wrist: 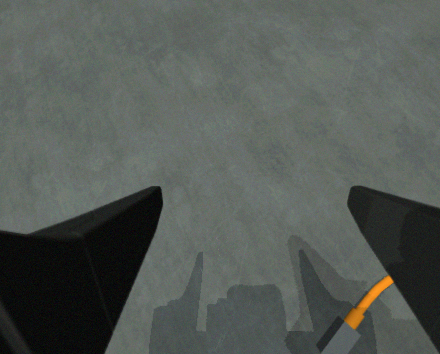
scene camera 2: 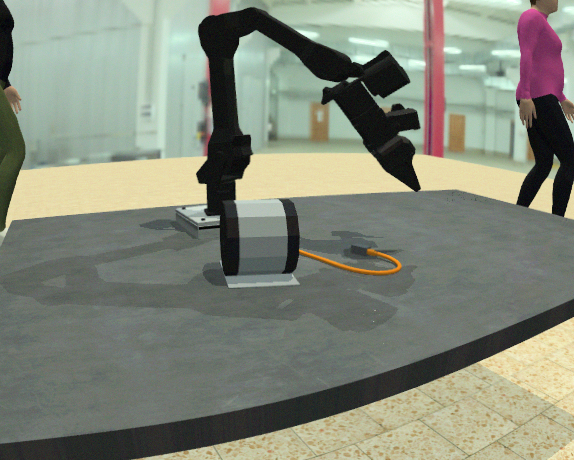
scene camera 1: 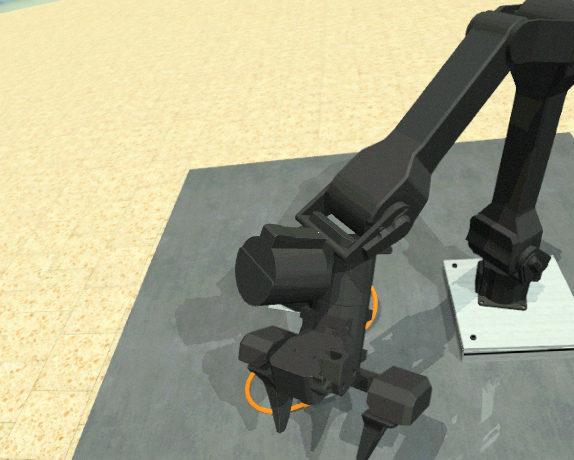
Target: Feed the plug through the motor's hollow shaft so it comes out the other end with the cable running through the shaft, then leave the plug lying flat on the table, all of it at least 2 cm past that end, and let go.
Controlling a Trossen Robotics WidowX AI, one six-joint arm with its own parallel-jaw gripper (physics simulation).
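Pixels of known places: gripper, fingertip midpoint: (wrist: 254,195) (scene camera 2: 412,183) (scene camera 1: 318,449); arm's base, link origin: (scene camera 1: 501,291).
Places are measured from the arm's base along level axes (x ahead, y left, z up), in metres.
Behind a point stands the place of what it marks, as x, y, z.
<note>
The motor (scene camera 2: 262,237) {0.336, 0.007, 0.034} is a white and grey drum with black ends, standing on a thin light base plate (scene camera 1: 285,309) {0.318, 0.055, -0.029} (scene camera 2: 262,281) {0.328, 0.009, -0.028}. In scene camera 1 the arm hides the drum. The grey plug (scene camera 2: 360,250) {0.230, 0.192, -0.022} (wrist: 342,340) {0.225, 0.198, -0.017} lies on the table beside the motor, outside the shaft; in scene camera 1 it is hidden behind the gripper. The orange cable (scene camera 1: 248,392) {0.326, 0.207, -0.025} (scene camera 2: 365,271) {0.324, 0.160, -0.026} (wrist: 372,296) {0.260, 0.219, -0.021} curves from the motor's side round to the plug. My gripper (scene camera 1: 321,445) {0.188, 0.306, 0.080} (scene camera 2: 416,189) {0.188, 0.306, 0.080} (wrist: 254,195) {0.188, 0.306, 0.080} is open and empty, above the table. In the wrist view the plug is at the bottom, near the right finger.
The arm's white mounting plate (scene camera 1: 510,330) {-0.009, 0.070, 0.002} (scene camera 2: 187,215) {0.004, -0.068, -0.003} is fixed to the grey table (scene camera 1: 150,400) {0.467, 0.246, -0.031} (scene camera 2: 150,375) {0.562, -0.146, -0.030}. The arm's shadows fall across the table around the motor and plug. Two people stand beyond the table in scene camera 2.
</note>
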